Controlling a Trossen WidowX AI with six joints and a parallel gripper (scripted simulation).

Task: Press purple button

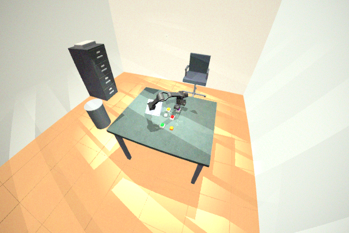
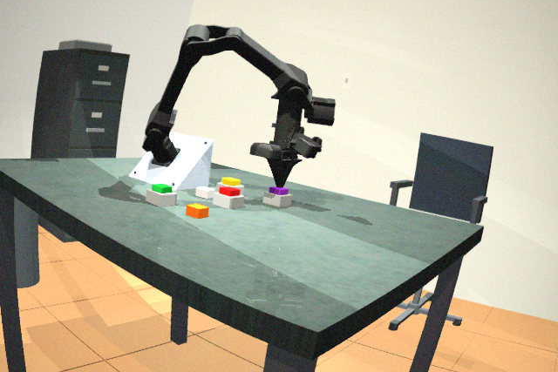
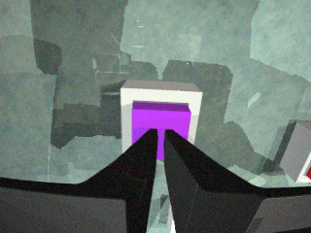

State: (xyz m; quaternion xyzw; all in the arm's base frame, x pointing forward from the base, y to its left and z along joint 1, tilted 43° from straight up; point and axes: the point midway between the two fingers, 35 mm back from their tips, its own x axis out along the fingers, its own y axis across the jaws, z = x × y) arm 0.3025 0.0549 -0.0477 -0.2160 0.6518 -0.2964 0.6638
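My gripper tip is 12 cm past the yellow button, 3 cm to the left of it and 1 cm above it. The rest, counted from my gripper tip: white block: 13 cm behind, 12 cm to the right, 3 cm below; then red button: 14 cm to the right, 4 cm behind, 1 cm below; then purple button: 1 cm below.
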